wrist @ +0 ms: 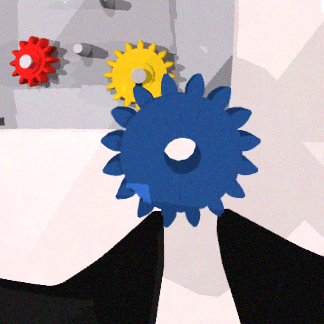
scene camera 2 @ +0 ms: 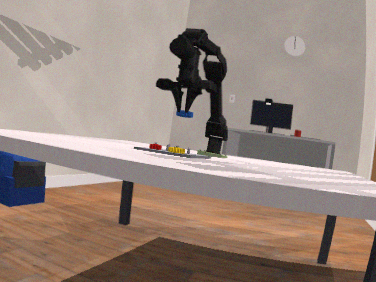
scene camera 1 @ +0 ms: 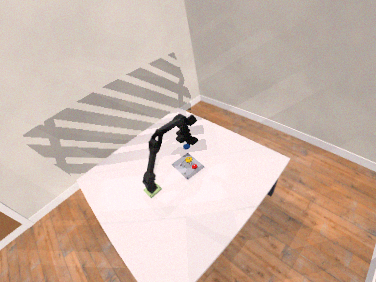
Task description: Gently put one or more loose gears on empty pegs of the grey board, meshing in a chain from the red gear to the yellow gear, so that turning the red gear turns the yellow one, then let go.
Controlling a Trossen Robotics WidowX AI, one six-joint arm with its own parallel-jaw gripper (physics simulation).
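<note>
My gripper is shut on a blue gear, holding it by its near edge, flat and well above the table. The grey board lies on the table. On it the red gear and the yellow gear sit on pegs, apart from each other. A bare peg stands between them in the wrist view. The blue gear hides the yellow gear's near edge there.
Another peg shows at the top of the wrist view. The arm's base stands on a green plate beside the board, on the white table. A desk with a monitor stands in the background.
</note>
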